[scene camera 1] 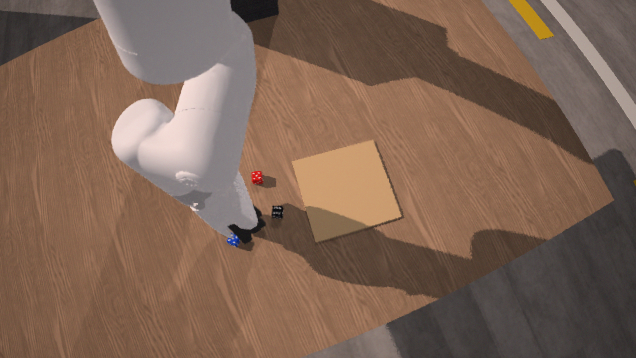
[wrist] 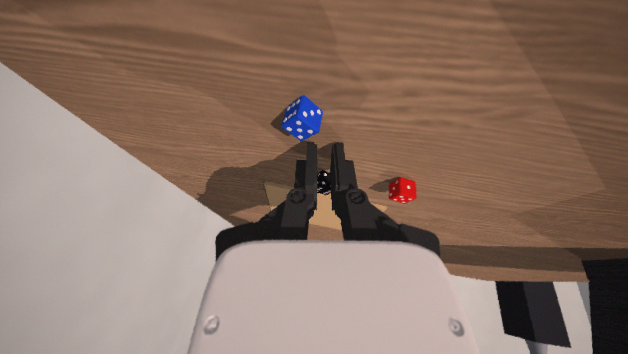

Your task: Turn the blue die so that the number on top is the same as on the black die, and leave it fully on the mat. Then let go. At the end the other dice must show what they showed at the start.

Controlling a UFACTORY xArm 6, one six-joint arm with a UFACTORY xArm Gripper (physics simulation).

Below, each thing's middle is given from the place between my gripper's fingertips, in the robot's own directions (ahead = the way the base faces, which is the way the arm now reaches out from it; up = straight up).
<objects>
Now: the blue die [wrist: 302, 119] 20 mm ahead of my hand and 40 mm to the right of it. From my hand the other things lie so: tan mat [scene camera 1: 345, 190]: 150 mm to the left.
</objects>
